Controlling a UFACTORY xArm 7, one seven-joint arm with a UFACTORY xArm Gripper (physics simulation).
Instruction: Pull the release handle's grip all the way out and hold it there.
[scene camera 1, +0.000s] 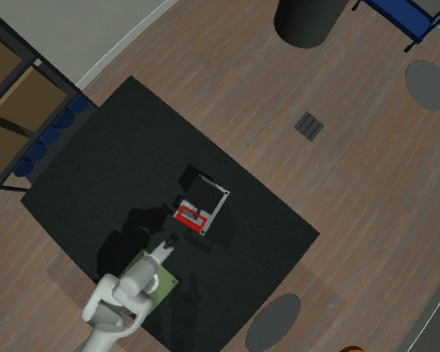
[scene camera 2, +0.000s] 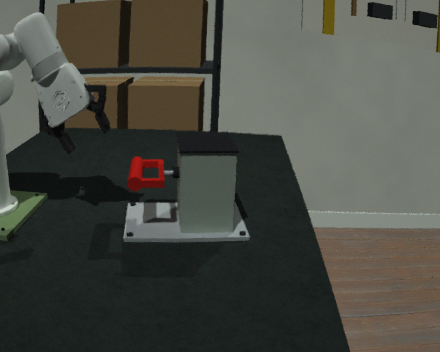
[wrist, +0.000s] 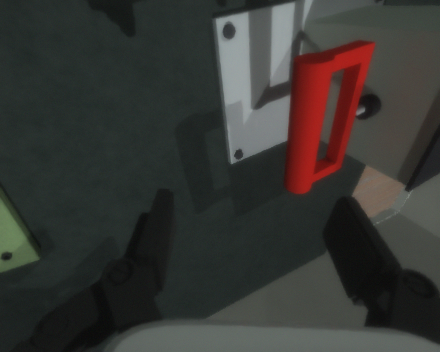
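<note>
The release handle (scene camera 1: 189, 224) (scene camera 2: 135, 175) (wrist: 303, 125) is a red loop with a thick round grip bar. A short, thin rod (scene camera 2: 169, 172) joins it to a pale grey-green housing (scene camera 2: 207, 192) with a black top (scene camera 1: 206, 195). The housing stands on a white base plate (scene camera 2: 150, 231) (wrist: 239, 90). My gripper (scene camera 1: 171, 240) (scene camera 2: 88, 140) (wrist: 252, 212) is open and empty. In scene camera 2 it is tilted, above and to the left of the grip, not touching it. In the wrist view the grip appears beyond the fingers, closer to the right one.
The housing stands on a dark mat (scene camera 1: 125, 150) (scene camera 2: 200, 305). The arm's green mounting plate (scene camera 1: 167, 282) (scene camera 2: 25, 212) (wrist: 15, 235) is on the handle side. A shelf rack (scene camera 2: 216, 75) with cardboard boxes (scene camera 2: 167, 37) stands behind the mat in scene camera 2.
</note>
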